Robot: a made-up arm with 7 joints. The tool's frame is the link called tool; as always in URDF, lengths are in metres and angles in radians. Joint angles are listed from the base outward.
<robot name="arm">
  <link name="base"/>
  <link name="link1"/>
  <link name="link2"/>
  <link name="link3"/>
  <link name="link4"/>
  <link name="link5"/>
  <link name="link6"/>
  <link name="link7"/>
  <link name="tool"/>
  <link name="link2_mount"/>
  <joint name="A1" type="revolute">
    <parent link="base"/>
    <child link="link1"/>
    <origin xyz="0 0 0.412" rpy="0 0 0"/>
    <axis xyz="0 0 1"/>
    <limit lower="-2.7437" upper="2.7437"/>
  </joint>
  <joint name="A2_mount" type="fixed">
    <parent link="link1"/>
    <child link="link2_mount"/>
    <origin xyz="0 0 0" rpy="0 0 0"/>
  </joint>
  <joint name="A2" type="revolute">
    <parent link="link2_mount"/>
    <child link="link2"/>
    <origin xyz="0 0 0" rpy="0 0 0"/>
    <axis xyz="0 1 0"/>
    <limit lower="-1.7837" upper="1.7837"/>
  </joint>
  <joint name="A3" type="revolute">
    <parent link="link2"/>
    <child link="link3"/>
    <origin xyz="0 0 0.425" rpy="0 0 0"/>
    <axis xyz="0 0 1"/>
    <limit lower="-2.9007" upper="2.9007"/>
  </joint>
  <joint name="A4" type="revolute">
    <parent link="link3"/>
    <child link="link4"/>
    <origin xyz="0.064 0 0" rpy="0 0 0"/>
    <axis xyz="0 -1 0"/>
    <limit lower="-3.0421" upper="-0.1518"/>
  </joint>
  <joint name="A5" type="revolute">
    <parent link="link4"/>
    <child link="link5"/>
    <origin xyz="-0.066 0 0.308" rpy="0 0 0"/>
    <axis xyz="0 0 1"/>
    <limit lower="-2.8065" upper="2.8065"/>
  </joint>
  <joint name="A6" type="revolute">
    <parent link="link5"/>
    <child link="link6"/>
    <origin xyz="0 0 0" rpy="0 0 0"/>
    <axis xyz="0 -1 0"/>
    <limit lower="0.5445" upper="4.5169"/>
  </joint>
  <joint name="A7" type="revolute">
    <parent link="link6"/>
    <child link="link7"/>
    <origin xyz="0.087 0 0" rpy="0 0 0"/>
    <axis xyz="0 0 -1"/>
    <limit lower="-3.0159" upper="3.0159"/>
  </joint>
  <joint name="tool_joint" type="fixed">
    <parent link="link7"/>
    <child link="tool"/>
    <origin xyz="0 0 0" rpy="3.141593 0 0"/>
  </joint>
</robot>
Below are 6 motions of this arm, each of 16 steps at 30 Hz.
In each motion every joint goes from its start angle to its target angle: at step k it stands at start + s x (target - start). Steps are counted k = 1, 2, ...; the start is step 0. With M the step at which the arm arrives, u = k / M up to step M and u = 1 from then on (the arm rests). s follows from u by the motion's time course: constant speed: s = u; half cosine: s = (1 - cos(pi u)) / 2; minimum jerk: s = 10 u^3 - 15 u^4 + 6 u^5.
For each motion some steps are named. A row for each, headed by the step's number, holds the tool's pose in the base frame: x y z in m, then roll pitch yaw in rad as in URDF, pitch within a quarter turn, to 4 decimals.
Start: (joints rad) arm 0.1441 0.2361 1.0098 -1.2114 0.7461 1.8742 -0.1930
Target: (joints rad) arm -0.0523 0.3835 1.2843 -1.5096 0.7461 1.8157 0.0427
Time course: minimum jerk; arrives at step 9
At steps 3, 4, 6, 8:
3: 0.3321 0.3902 0.9536 -2.1281 -0.4391 0.9420
4: 0.3400 0.3979 0.9278 -2.1013 -0.3359 0.9462
6: 0.3497 0.4081 0.8764 -2.0509 -0.1271 0.9704
8: 0.3512 0.4104 0.8524 -2.0273 -0.0269 0.9899

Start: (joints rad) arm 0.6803 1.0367 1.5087 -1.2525 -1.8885 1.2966 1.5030
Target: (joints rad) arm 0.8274 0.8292 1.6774 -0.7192 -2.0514 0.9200 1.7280
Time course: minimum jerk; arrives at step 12
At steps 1, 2, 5, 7, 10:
1: 0.1737 0.6690 0.6862 2.9596 -0.8297 0.3468
2: 0.1749 0.6688 0.6940 2.9775 -0.8375 0.3131
5: 0.1862 0.6587 0.7725 -3.0970 -0.8726 -0.0550
7: 0.1972 0.6353 0.8449 -2.9067 -0.8263 -0.4038
10: 0.2088 0.5998 0.9093 -2.7942 -0.7193 -0.6863

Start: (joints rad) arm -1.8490 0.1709 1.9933 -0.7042 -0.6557 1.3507 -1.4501
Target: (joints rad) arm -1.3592 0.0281 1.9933 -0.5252 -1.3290 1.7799 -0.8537
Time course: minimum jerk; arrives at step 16
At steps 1, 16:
1: 0.2425 -0.0961 1.1762 2.3830 0.1536 1.0995
16: 0.1557 0.1107 1.2148 1.5284 -0.2263 0.9550

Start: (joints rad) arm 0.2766 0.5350 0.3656 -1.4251 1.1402 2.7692 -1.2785
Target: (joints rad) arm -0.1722 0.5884 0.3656 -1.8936 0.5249 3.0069 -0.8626
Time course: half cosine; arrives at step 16
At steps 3, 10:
3: 0.5891 0.2171 0.6960 -2.7563 -1.0625 0.5802
10: 0.6081 0.0733 0.6116 -2.9978 -0.7539 0.4861

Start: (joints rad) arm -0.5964 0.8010 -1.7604 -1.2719 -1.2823 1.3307 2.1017
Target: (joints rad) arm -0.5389 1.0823 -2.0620 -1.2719 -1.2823 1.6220 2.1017
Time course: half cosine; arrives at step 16
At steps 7, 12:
7: 0.1125 -0.5475 0.8891 -0.9747 -0.3744 0.3652
12: 0.1689 -0.5489 0.8743 -0.8438 -0.2488 0.3596

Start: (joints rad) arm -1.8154 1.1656 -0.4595 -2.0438 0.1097 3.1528 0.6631
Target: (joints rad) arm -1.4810 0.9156 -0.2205 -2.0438 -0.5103 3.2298 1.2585
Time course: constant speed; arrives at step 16
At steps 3, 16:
3: -0.2583 -0.5034 0.2619 2.8951 -0.2826 -2.6680
16: 0.0060 -0.5713 0.3508 -3.0551 -0.2872 -2.3495

